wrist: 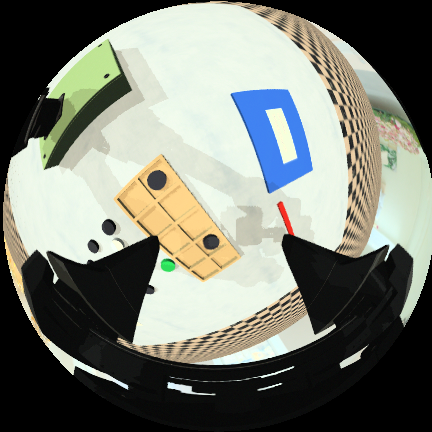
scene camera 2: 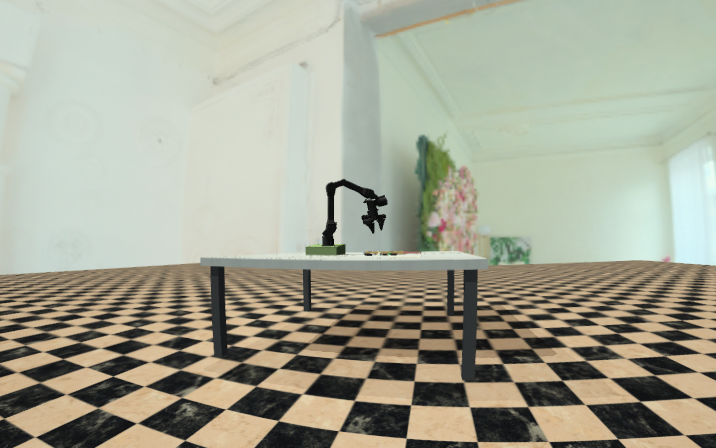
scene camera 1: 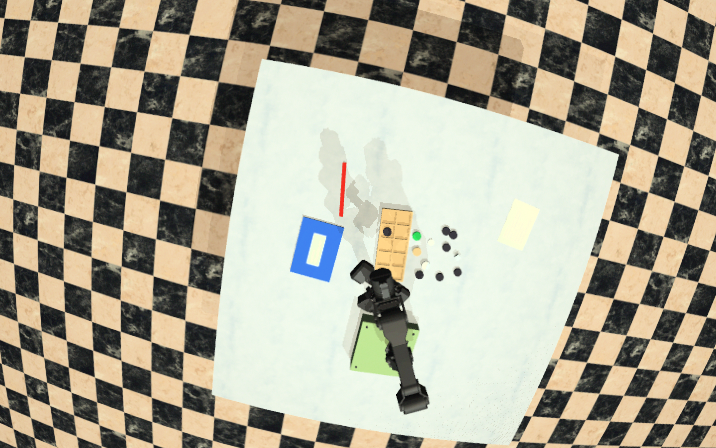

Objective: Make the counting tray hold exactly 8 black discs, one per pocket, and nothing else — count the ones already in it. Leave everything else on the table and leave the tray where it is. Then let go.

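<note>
The tan counting tray (scene camera 1: 400, 245) (wrist: 172, 212) has two rows of pockets. Two black discs sit in it in the wrist view: one (wrist: 157, 180) in an end pocket, another (wrist: 211, 242) near the other end. In scene camera 1 the latter disc (scene camera 1: 387, 231) shows; the arm hides the tray's near end. Several loose black discs (scene camera 1: 446, 247) (wrist: 108, 226) lie to the tray's right. Among them are a green disc (scene camera 1: 416, 235) (wrist: 168, 265), a tan disc (scene camera 1: 416, 251) and small white pieces (scene camera 1: 425, 264) (wrist: 118, 244). My gripper (scene camera 2: 377, 230) (wrist: 221, 241) is open and empty, high above the table.
A blue plate (scene camera 1: 298, 258) (wrist: 260, 145) with a cream centre lies left of the tray. A red bar (scene camera 1: 342, 189) (wrist: 285, 216) lies beyond it. A cream card (scene camera 1: 519, 224) lies far right. The green base (scene camera 1: 369, 348) (wrist: 90, 80) stands below the arm.
</note>
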